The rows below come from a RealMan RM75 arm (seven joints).
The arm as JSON. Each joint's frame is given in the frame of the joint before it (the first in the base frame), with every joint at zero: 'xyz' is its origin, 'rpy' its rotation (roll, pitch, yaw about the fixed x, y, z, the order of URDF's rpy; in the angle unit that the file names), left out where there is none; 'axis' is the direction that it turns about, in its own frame. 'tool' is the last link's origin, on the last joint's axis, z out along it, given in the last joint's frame.
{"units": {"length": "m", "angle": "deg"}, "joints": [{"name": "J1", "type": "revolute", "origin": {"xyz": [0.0, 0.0, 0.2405]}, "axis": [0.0, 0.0, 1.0]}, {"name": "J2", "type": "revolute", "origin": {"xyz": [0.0, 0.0, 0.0], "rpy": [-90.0, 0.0, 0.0]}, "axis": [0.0, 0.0, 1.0]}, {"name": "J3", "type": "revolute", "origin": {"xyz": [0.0, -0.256, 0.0], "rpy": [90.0, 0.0, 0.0]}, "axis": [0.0, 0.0, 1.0]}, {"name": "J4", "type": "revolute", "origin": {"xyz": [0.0, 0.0, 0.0], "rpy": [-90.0, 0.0, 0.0]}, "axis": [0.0, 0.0, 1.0]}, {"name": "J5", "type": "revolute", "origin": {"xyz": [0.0, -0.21, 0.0], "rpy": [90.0, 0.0, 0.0]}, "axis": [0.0, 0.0, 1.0]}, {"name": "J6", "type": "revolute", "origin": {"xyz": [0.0, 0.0, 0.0], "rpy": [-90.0, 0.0, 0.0]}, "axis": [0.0, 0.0, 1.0]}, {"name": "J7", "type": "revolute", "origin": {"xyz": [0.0, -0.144, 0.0], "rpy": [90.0, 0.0, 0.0]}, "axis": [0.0, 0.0, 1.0]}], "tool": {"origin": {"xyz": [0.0, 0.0, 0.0]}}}
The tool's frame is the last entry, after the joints.
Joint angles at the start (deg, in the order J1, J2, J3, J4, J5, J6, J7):
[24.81 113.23 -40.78 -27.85 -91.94 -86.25 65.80]
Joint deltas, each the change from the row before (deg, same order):
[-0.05 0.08 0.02 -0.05 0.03 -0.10 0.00]
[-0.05 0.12 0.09 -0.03 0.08 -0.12 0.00]
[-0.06 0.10 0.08 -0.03 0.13 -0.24 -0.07]
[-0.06 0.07 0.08 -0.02 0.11 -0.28 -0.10]
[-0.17 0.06 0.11 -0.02 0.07 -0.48 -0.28]
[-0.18 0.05 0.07 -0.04 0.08 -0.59 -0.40]
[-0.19 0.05 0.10 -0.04 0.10 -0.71 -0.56]
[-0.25 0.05 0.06 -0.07 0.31 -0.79 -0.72]
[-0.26 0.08 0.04 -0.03 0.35 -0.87 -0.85]
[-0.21 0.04 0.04 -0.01 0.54 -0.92 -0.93]
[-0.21 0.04 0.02 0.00 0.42 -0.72 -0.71]
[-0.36 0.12 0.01 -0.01 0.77 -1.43 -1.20]
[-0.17 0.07 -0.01 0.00 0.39 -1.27 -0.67]
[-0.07 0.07 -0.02 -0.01 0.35 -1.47 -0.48]
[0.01 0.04 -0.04 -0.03 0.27 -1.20 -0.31]
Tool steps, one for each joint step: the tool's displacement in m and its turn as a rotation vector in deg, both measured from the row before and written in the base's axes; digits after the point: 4 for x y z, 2 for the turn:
[-0.0002 -0.0004 -0.0003 -0.01 0.12 0.05]
[-0.0004 -0.0004 -0.0004 0.05 0.24 0.02]
[-0.0005 -0.0006 -0.0001 0.07 0.26 0.15]
[-0.0005 -0.0006 0.0000 0.07 0.23 0.20]
[-0.0001 -0.0015 0.0001 0.08 0.19 0.35]
[-0.0003 -0.0017 0.0001 0.09 0.14 0.52]
[-0.0005 -0.0019 0.0003 0.17 0.13 0.69]
[-0.0006 -0.0021 0.0007 0.37 0.18 0.82]
[-0.0008 -0.0024 0.0004 0.41 0.21 0.94]
[-0.0012 -0.0020 0.0010 0.60 0.28 1.06]
[-0.0007 -0.0018 0.0007 0.45 0.24 0.77]
[-0.0017 -0.0035 0.0010 0.73 0.57 1.48]
[-0.0020 -0.0027 0.0005 0.22 0.51 1.24]
[-0.0028 -0.0026 0.0005 0.02 0.67 1.41]
[-0.0026 -0.0018 0.0006 -0.04 0.55 1.20]

